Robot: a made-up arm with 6 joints. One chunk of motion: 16 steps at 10 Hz.
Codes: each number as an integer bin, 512 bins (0 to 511) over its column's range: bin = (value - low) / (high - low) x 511, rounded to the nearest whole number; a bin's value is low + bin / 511 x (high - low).
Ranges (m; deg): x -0.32..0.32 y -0.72..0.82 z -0.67..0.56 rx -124..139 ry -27..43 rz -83..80
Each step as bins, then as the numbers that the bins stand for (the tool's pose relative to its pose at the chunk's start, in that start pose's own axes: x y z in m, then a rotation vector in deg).
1 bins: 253 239 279 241 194 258
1 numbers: -0.0031 0.0003 0.0016 0.04 -0.42 -0.70
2 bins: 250 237 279 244 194 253
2 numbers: -0.0069 -0.0058 0.0016 1.58 -0.42 -2.30
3 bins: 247 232 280 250 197 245
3 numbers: -0.0106 -0.0208 0.0040 4.67 -0.01 -4.85
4 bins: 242 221 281 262 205 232
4 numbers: -0.0169 -0.0540 0.0064 10.85 1.08 -9.00
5 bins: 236 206 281 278 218 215
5 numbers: -0.0244 -0.0992 0.0064 19.08 2.86 -14.42
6 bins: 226 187 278 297 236 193
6 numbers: -0.0369 -0.1564 -0.0008 28.86 5.33 -21.44
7 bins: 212 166 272 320 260 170
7 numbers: -0.0545 -0.2197 -0.0153 40.70 8.62 -28.77
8 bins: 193 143 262 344 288 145
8 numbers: -0.0783 -0.2890 -0.0394 53.05 12.45 -36.75
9 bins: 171 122 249 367 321 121
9 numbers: -0.1058 -0.3523 -0.0706 64.89 16.97 -44.40
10 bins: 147 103 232 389 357 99
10 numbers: -0.1359 -0.4096 -0.1116 76.21 21.90 -51.42
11 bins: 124 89 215 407 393 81
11 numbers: -0.1647 -0.4518 -0.1525 85.47 26.84 -57.16
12 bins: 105 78 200 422 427 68
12 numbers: -0.1885 -0.4849 -0.1886 93.19 31.49 -61.31
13 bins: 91 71 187 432 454 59
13 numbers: -0.2060 -0.5060 -0.2199 98.34 35.19 -64.18
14 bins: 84 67 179 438 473 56
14 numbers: -0.2148 -0.5181 -0.2391 101.43 37.79 -65.14
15 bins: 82 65 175 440 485 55
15 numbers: -0.2173 -0.5241 -0.2488 102.46 39.44 -65.46
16 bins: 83 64 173 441 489 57
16 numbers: -0.2160 -0.5271 -0.2536 102.97 39.99 -64.82
